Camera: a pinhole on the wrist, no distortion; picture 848 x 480 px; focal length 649.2 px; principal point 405.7 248.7 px. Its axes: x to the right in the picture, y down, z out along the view. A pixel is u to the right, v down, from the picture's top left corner.
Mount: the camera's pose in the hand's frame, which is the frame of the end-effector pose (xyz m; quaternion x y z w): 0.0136 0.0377 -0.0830 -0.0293 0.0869 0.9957 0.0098
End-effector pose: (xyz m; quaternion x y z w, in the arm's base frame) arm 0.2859 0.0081 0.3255 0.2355 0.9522 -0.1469 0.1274
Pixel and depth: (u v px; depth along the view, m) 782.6 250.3 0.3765
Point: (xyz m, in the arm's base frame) 0.5782 -0.0888 0.1193
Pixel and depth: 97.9 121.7 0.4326
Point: 0.2710 0.1365 -0.0924
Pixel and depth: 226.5 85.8 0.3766
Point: 0.3443 0.1190 -0.0042
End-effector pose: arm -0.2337 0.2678 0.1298 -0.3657 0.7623 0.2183 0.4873
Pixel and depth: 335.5 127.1 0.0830
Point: -0.2923 0.3020 0.1133
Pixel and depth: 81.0 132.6 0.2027
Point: -0.2753 0.3802 -0.0167
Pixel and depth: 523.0 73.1 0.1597
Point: -0.2734 0.3895 0.1203
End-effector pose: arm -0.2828 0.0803 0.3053 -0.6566 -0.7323 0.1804 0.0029
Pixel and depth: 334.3 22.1 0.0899
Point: -0.2048 0.1047 0.2778
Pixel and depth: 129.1 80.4 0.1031
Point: -0.2159 0.1322 0.2560
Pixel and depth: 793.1 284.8 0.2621
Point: -0.2332 -0.1101 0.1660
